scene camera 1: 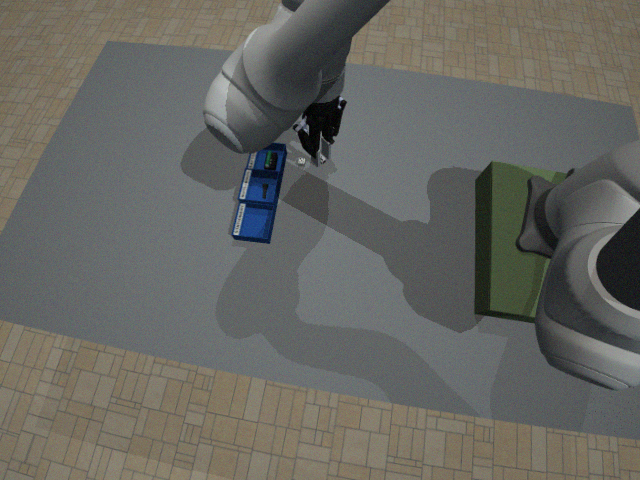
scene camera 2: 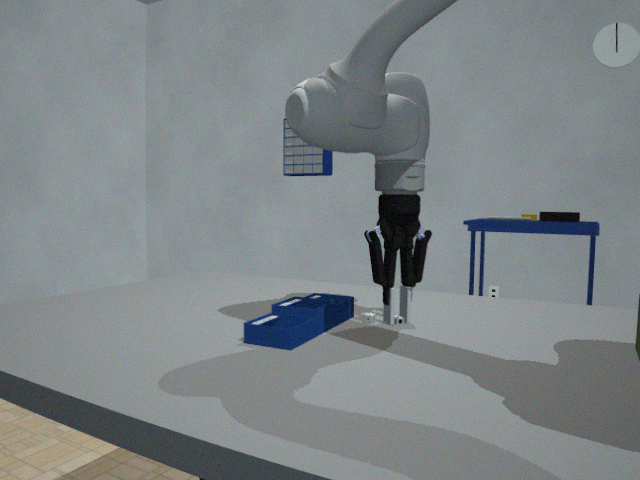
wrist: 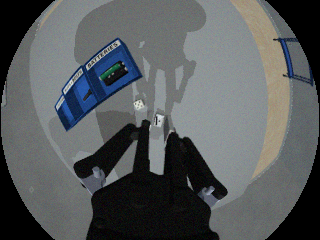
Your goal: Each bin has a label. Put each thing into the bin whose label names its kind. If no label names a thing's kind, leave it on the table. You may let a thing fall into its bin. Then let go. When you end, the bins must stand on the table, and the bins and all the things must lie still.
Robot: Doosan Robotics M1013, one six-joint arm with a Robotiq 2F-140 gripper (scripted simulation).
Observation:
In view: my gripper (scene camera 2: 396, 321).
My gripper is seen too in scene camera 1 (scene camera 1: 320, 159) and in the wrist view (wrist: 158, 119).

